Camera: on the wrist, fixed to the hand. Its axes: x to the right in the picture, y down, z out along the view.
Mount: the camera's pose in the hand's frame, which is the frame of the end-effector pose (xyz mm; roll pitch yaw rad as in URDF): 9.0 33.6 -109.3 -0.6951 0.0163 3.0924
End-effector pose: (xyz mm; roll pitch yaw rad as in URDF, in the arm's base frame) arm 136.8 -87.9 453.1 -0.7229 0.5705 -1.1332
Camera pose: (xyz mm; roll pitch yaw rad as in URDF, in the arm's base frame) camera 73.5 -63.8 360.5 0.0439 -0.5255 1.9782
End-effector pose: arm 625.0 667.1 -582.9 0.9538 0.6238 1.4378
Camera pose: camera 515.6 668.0 -617.2 -1.6171 -0.6538 -1.7564
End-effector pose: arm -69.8 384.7 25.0 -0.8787 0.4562 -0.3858
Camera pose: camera -124.9 339.4 -64.8 0.1926 -0.4078 2.7353
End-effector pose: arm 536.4 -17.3 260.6 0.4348 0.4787 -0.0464
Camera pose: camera 508.8 60.6 181.0 -1.1026 -0.4839 3.0370
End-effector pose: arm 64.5 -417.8 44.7 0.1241 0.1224 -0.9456
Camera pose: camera 100.3 -387.3 -59.9 -0.8128 -0.1122 2.1448
